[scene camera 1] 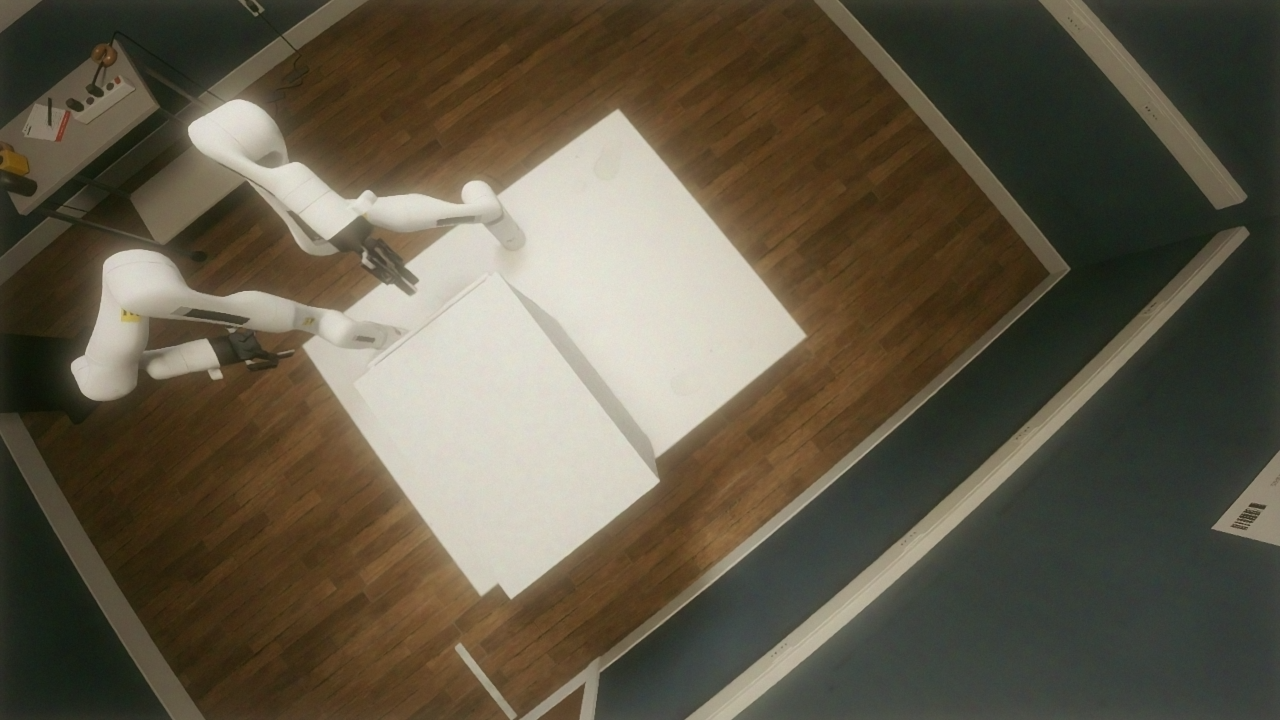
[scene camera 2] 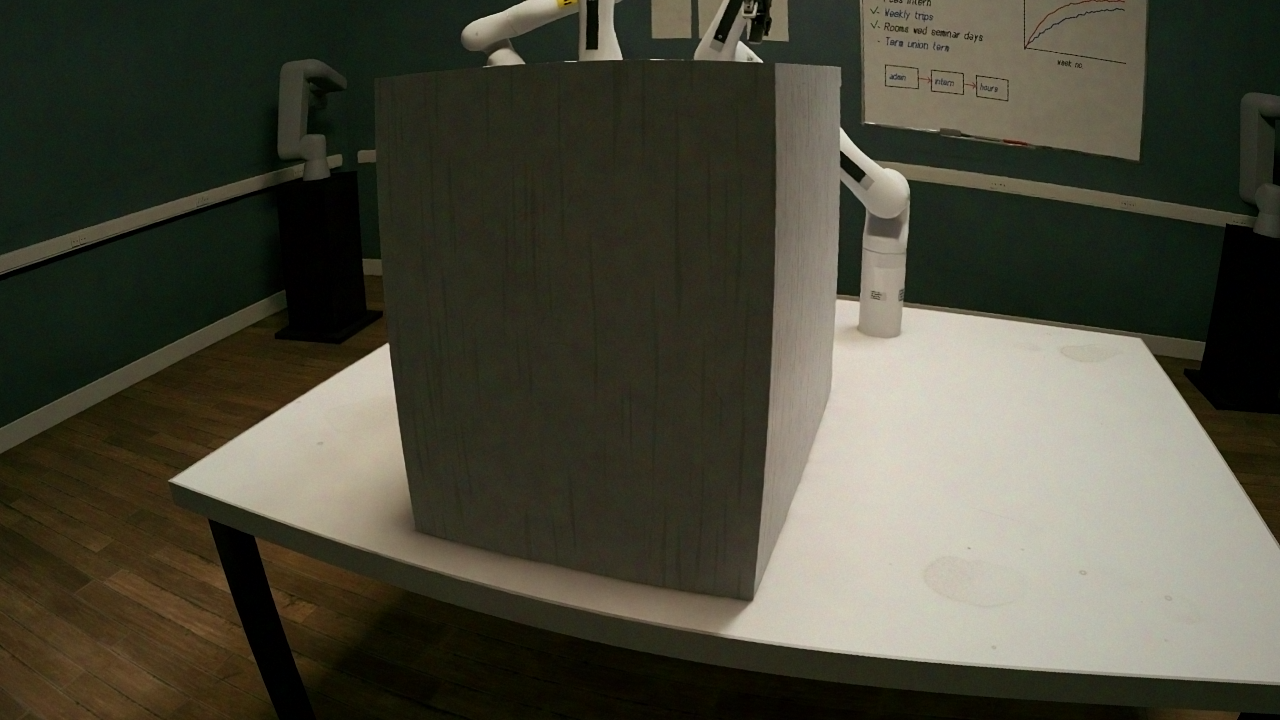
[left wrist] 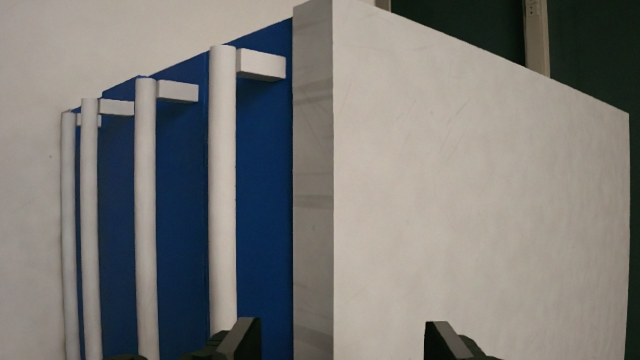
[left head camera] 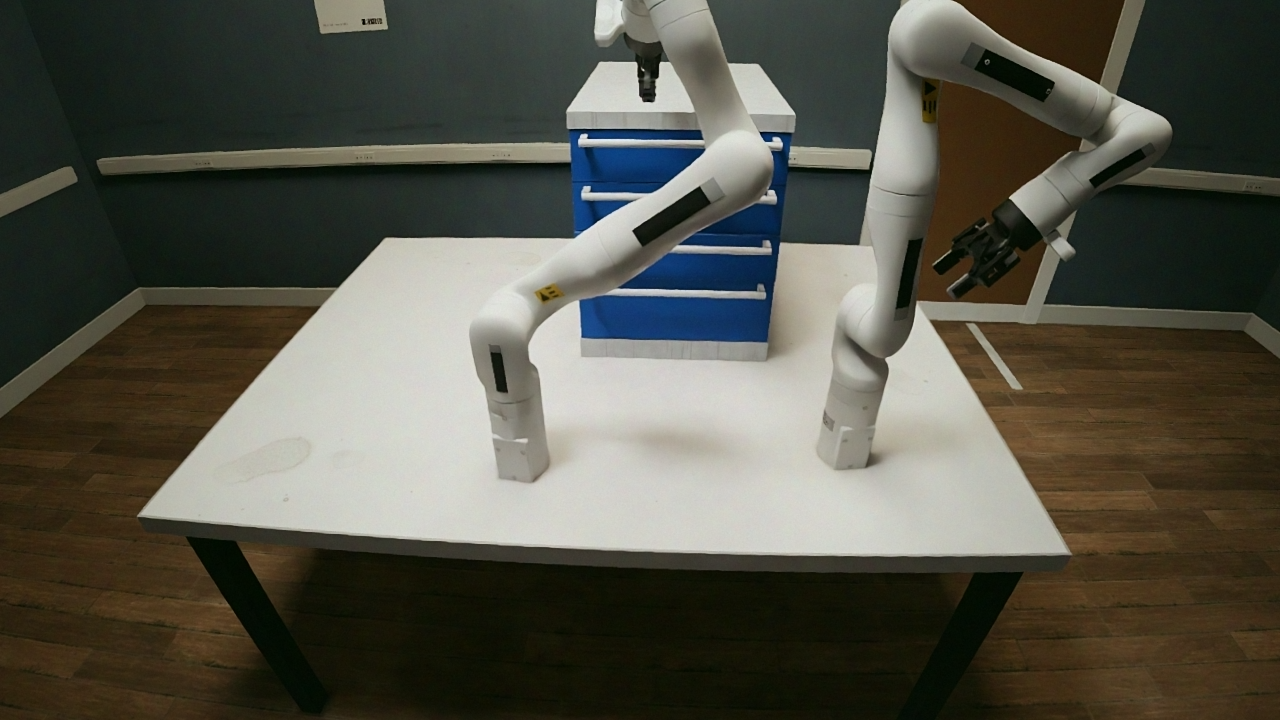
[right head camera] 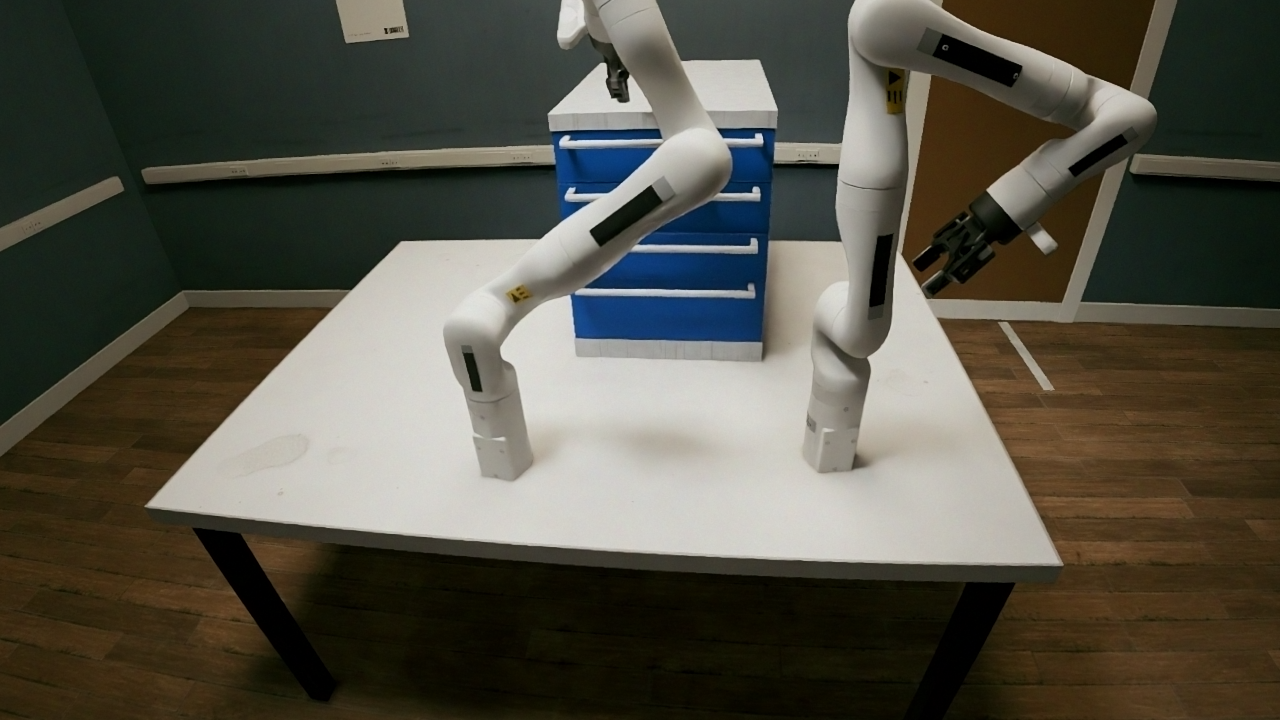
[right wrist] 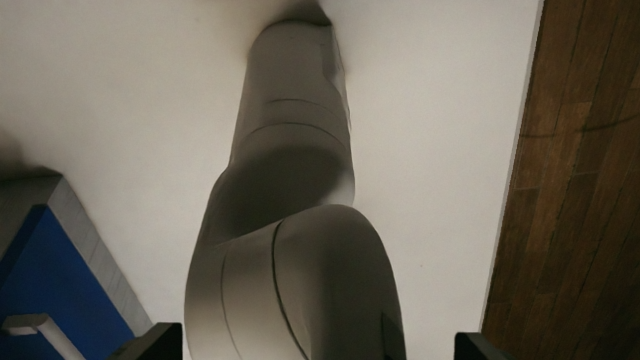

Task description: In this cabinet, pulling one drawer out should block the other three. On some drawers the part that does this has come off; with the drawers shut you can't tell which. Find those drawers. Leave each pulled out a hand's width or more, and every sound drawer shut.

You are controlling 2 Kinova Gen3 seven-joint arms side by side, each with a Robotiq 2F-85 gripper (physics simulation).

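The cabinet (left head camera: 742,98) (scene camera 1: 510,429) (scene camera 2: 572,313) (left wrist: 450,175) has four blue drawers that look shut. Its white handles are the top (left head camera: 644,142) (right head camera: 617,143) (left wrist: 222,200), second (left head camera: 617,196) (left wrist: 146,210), third (left head camera: 725,250) (left wrist: 90,200) and bottom (left head camera: 689,293) (right head camera: 662,292) (left wrist: 69,200). My left gripper (left head camera: 647,94) (right head camera: 619,94) (scene camera 1: 407,284) (left wrist: 343,325) is partly open and empty, high in front of the cabinet. One fingertip overlaps the top handle in the left wrist view. My right gripper (left head camera: 945,278) (right head camera: 922,277) (right wrist: 318,337) is open and empty, right of the cabinet in the head views.
The left forearm crosses in front of the drawers in both head views, hiding parts of the lower handles. Both arms stand on the white table (left head camera: 358,429) (scene camera 2: 895,501). A side desk (scene camera 1: 80,143) with small items stands at the upper left in scene camera 1.
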